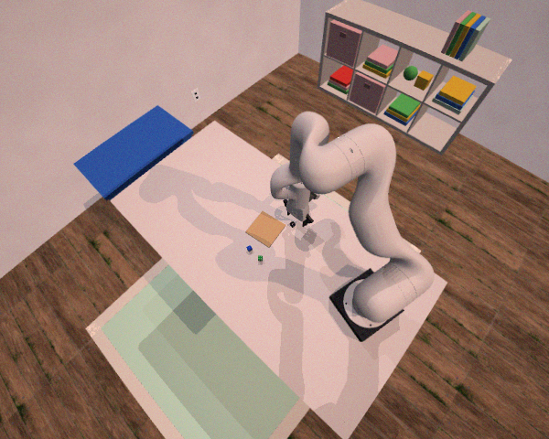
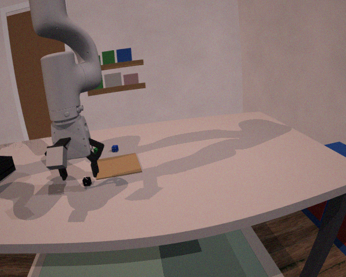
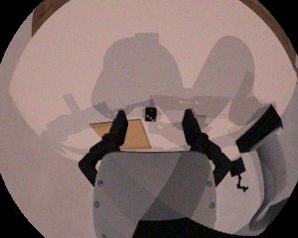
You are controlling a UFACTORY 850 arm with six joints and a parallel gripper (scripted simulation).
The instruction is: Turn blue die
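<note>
Right now the black die is 1 cm ahead of my hand, 2 cm to the left of it and 4 cm below it. The rest, counted from my hand: tan mat 9 cm ahead, 13 cm to the left, 5 cm below; then blue die 6 cm ahead, 25 cm to the left, 4 cm below; then green die 1 cm behind, 25 cm to the left, 4 cm below.
</note>
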